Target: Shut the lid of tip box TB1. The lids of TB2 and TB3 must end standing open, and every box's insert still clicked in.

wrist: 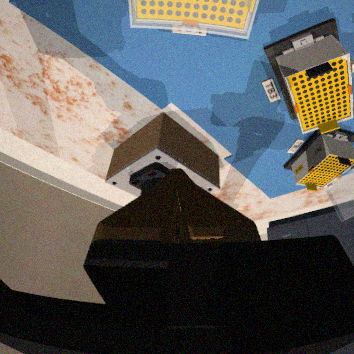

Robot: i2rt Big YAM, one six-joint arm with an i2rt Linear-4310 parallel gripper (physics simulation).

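Places are measured from the arm's base along level axes (x ahead, y left, z up), in millimetres.
Where they show: gripper, fingertip midpoint: (pixel 176 176).
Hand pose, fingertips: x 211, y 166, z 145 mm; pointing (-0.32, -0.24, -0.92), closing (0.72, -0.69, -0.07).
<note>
Each offset is from my fingertips to the top centre of the thing. "spot": to the spot under its first point. Level surfaces: height alone.
My gripper (pixel 176 176) is shut and empty, pointing up from the bottom of the wrist view. A box @(spot: dx +34, dy +30, dz -154 mm) (pixel 192 11) at the top edge shows in part; its pale yellow insert with grey holes appears to lie under a clear cover, and its label is too slanted to read. TB3 @(dx +105, dy -170, dz -157 mm) (pixel 320 90) is at the upper right, with a bright yellow insert with dark holes and nothing lying over it. Another box @(dx +64, dy -383, dz -157 mm) (pixel 325 167), its label unreadable, is below TB3, its yellow insert also uncovered. The standing lids of these two are hard to make out. The gripper is well apart from all three boxes.
A brown block (pixel 190 145) with a pale plate and a black fitting is just beyond the fingertips. The boxes are on a blue mat @(dz -232 mm) (pixel 185 65) over a rust-speckled white table @(dz -235 mm) (pixel 60 95). A dark grey panel (pixel 295 230) is at the lower right.
</note>
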